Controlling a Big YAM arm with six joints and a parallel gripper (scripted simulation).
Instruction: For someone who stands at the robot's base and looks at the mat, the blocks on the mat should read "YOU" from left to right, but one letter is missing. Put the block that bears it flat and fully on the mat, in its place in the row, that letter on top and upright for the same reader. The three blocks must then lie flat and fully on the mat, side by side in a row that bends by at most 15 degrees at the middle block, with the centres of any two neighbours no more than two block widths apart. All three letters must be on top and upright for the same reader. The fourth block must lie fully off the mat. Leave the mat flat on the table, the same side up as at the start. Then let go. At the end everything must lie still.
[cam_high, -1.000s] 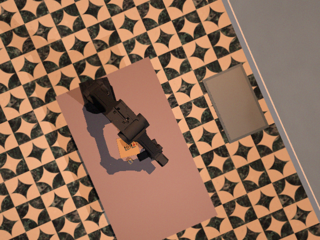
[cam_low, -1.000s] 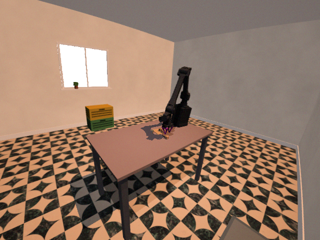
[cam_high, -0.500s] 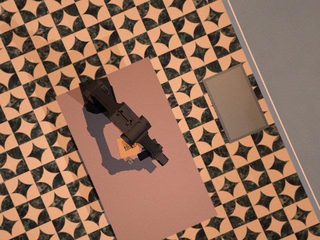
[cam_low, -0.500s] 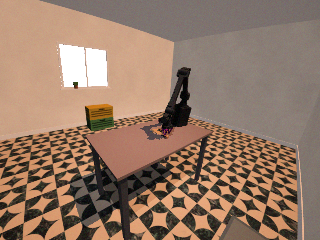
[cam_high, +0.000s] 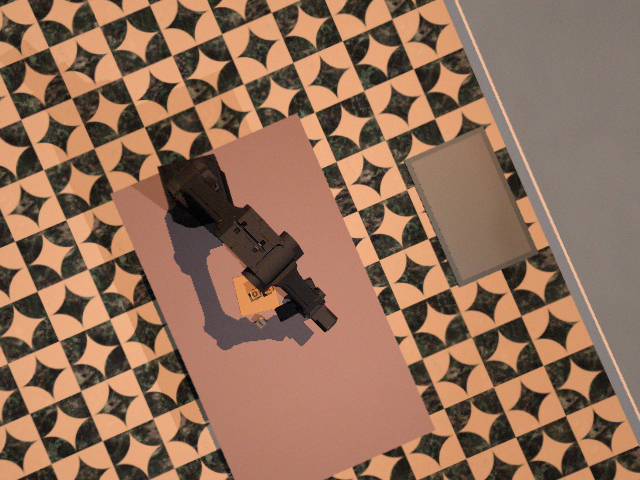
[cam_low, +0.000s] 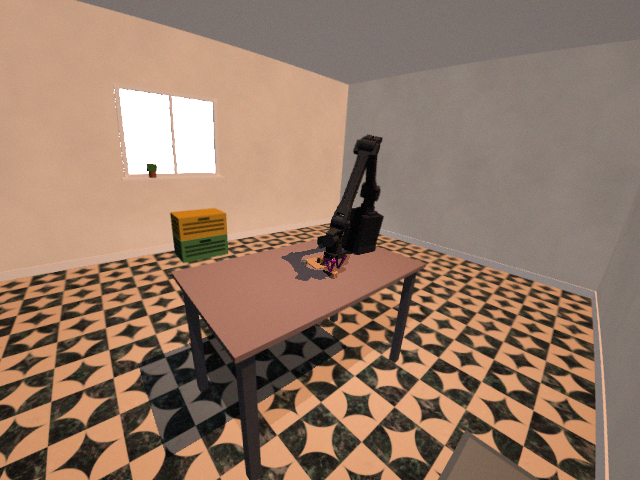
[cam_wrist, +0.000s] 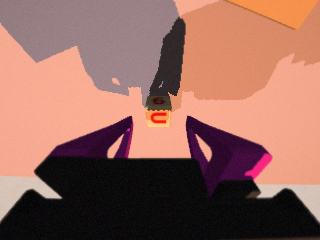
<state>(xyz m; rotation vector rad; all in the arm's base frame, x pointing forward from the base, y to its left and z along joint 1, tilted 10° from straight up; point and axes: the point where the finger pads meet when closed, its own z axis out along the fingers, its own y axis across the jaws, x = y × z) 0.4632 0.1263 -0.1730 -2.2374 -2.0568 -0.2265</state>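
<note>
Now: the U block 3 cm below my hand. The rest, counted from my hand: O block (10 cm behind, 16 cm to the right, 3 cm below); Y block (9 cm behind, 11 cm to the right, 3 cm below); mat (10 cm behind, 16 cm to the right, 4 cm below).
</note>
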